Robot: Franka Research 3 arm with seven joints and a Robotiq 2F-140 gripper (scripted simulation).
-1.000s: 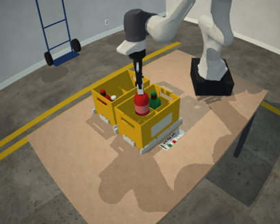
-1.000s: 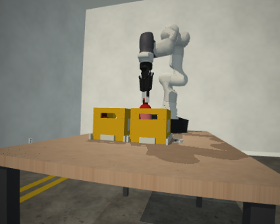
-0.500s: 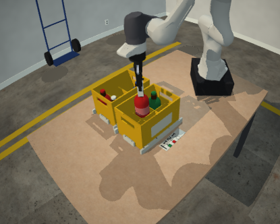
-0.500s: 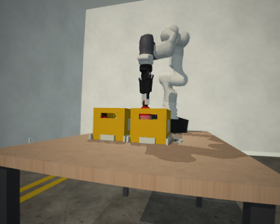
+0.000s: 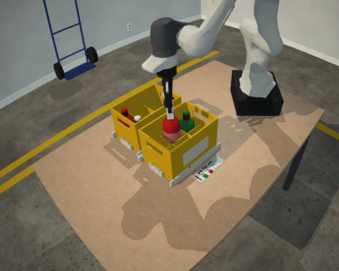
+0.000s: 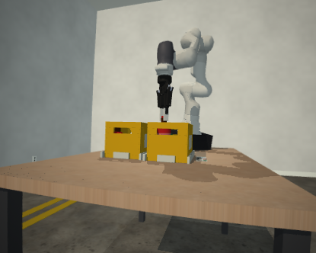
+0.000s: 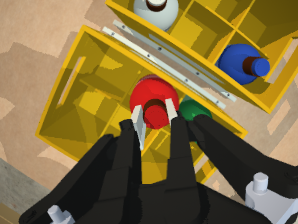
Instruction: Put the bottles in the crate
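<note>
The red-label bottle lies 8 cm below my hand. From my hand the other things lie so: white-capped bottle (13 cm below, 12 cm to the right, 9 cm ahead); blue-label bottle (14 cm to the right, 13 cm below, 8 cm behind); green bottle (13 cm below, 9 cm behind, 1 cm to the right).
</note>
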